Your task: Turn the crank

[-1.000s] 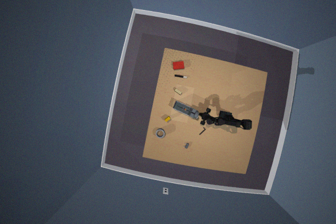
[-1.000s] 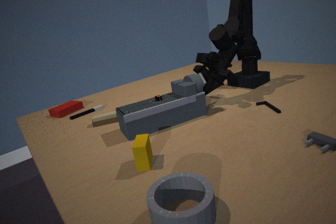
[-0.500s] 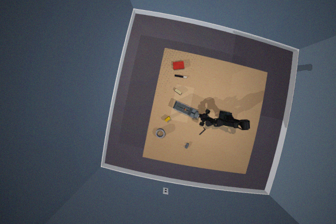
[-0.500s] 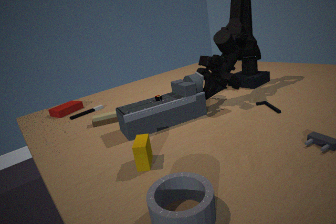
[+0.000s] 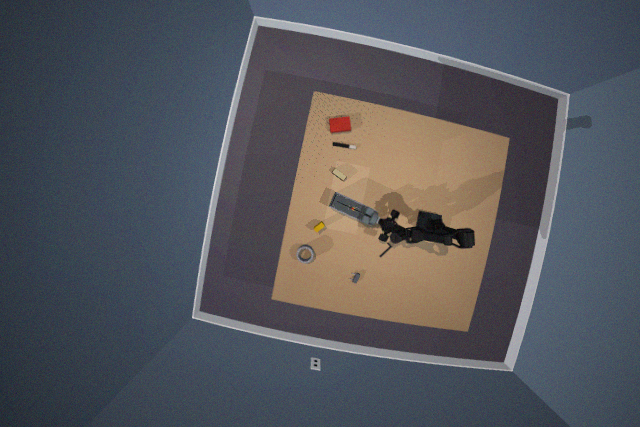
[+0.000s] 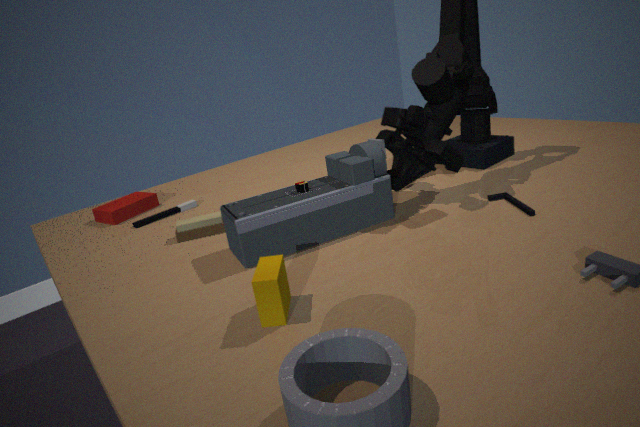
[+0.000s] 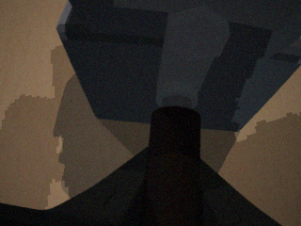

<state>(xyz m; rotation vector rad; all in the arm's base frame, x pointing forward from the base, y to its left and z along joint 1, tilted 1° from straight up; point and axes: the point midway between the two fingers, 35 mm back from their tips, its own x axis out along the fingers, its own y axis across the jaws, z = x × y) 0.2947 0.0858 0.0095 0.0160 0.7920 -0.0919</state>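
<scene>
My gripper tip is now 170 mm short of the red pointer, 10 mm to the left of it and 50 mm below it. The rest, counted from my gripper tip: black hex key 130 mm behind, 140 mm to the left, 30 mm below; then yellow block 300 mm ahead, 160 mm to the left; then black crank handle 20 mm behind, 30 mm above.
</scene>
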